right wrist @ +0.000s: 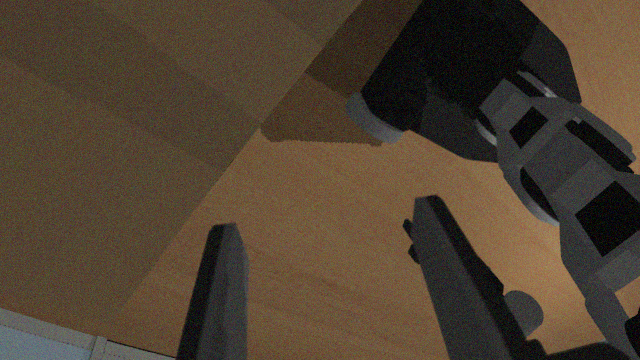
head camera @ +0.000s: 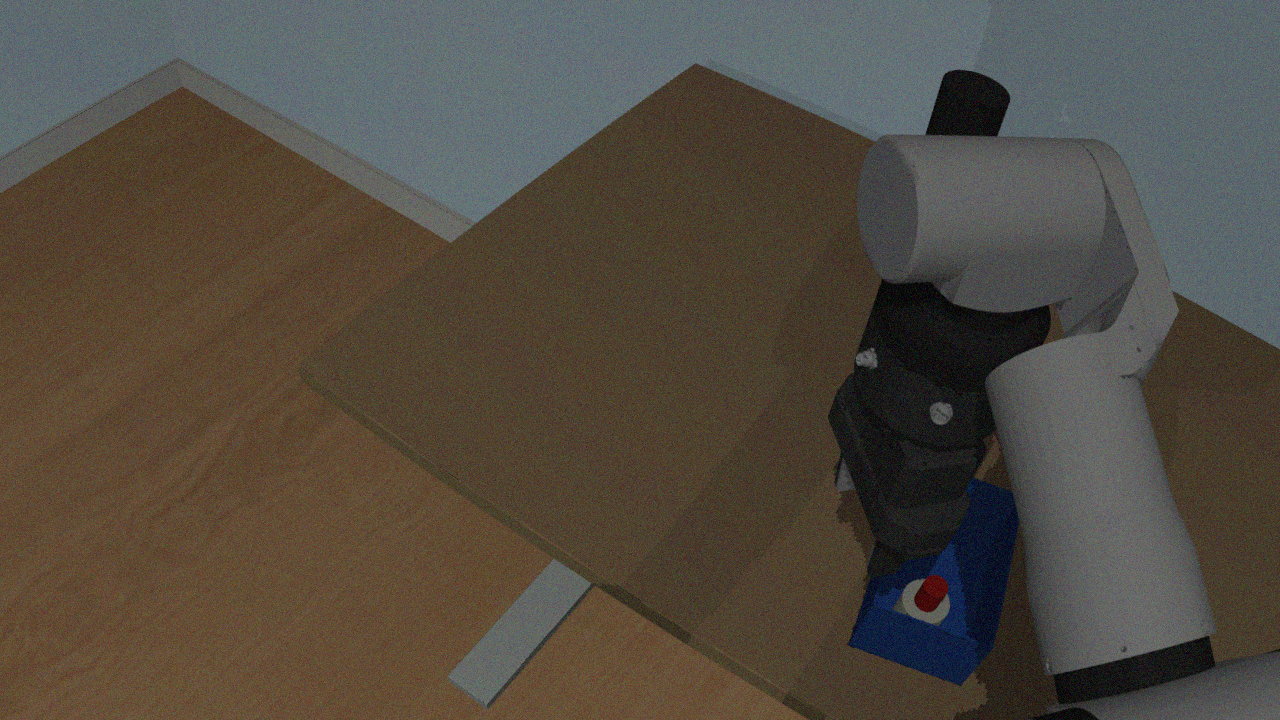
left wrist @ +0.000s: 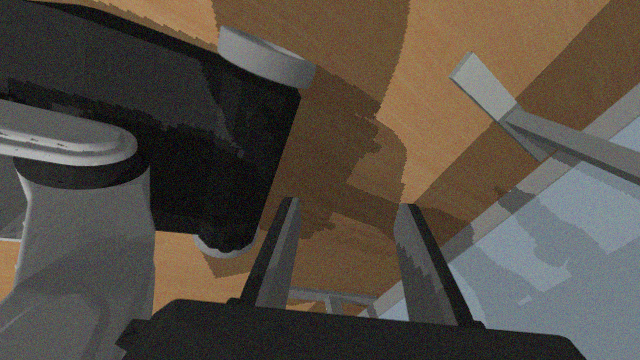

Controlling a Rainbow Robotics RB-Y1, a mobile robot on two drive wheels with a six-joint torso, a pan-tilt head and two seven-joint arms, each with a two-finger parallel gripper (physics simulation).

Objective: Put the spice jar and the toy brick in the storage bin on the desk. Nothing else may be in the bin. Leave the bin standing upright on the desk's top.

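Seen in the pictures: left gripper, between the fingertips: (left wrist: 347, 213); right gripper, between the fingertips: (right wrist: 327, 229) (head camera: 864, 526); robot's base, origin of its link: (right wrist: 416, 34).
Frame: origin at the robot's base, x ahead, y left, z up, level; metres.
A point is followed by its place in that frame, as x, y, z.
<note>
The blue storage bin (head camera: 921, 649) @[0.491, -0.073, 0.756] stands upright on the desk (head camera: 572, 376) @[0.643, 0.326, 0.721] (right wrist: 100, 140) @[0.581, 0.196, 0.721] at the lower right of the head view. In it lies a white round piece (head camera: 913, 612) @[0.501, -0.051, 0.788] with a red cylinder (head camera: 931, 591) @[0.510, -0.056, 0.813] on it; I cannot tell what they are. Part of the bin's inside is hidden by my right gripper (head camera: 881, 564) @[0.453, 0.019, 0.939] (right wrist: 326, 211) @[0.453, 0.019, 0.939], which is open and empty and overlaps the bin's left side in the head view. My left gripper (left wrist: 347, 213) @[0.036, 0.259, 0.559] is open and empty, with floor beyond its fingers. I cannot make out a spice jar or a toy brick.
A small pale patch (head camera: 843, 474) @[0.658, 0.052, 0.721] shows beside my right gripper, mostly hidden. My right arm (head camera: 1096, 510) @[0.327, -0.050, 1.176] covers the desk's right part. A desk foot (head camera: 520, 634) (left wrist: 484, 87) stands on the floor. My dark wheeled base (left wrist: 200, 130) @[-0.101, 0.093, 0.170] (right wrist: 450, 65) @[-0.041, 0.007, 0.191] shows in both wrist views.
</note>
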